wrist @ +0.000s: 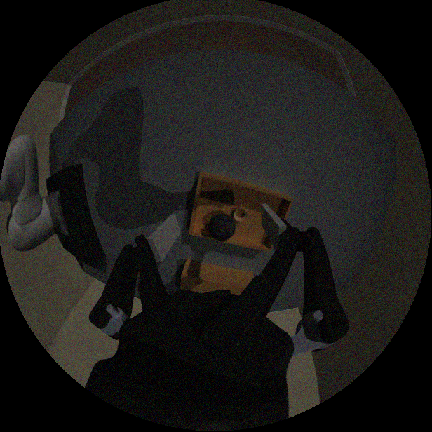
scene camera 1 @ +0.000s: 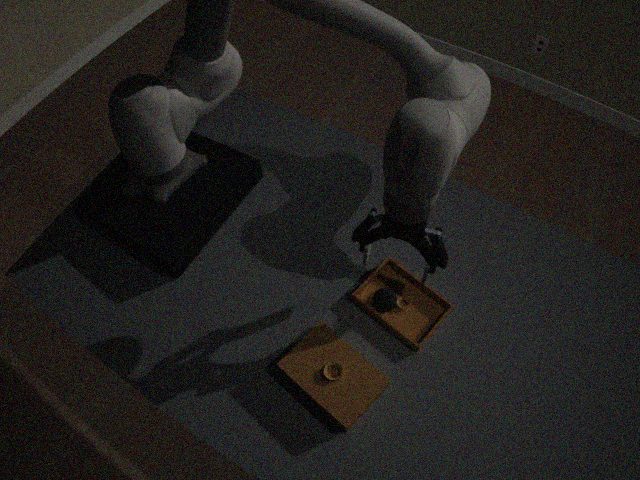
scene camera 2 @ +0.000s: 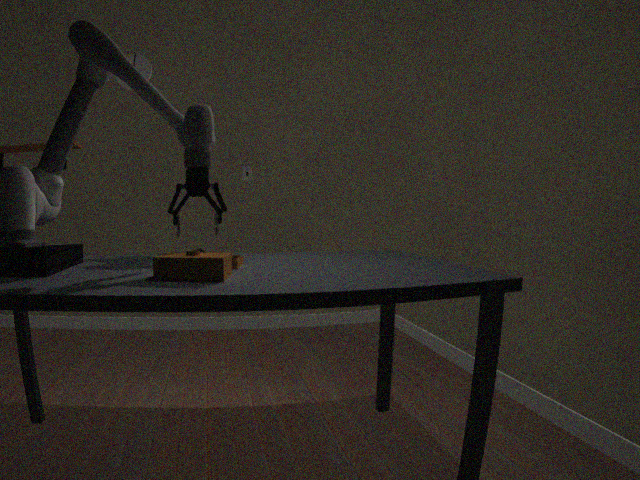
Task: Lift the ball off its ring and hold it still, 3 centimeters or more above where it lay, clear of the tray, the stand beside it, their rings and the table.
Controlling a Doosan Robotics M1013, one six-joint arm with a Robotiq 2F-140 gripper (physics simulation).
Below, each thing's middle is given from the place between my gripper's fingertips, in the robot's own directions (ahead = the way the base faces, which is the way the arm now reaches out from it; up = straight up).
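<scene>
The orange stand [scene camera 1: 341, 382] is 60 mm below my hand, and it's 250 mm to the right of it and 10 mm ahead of it.
</scene>
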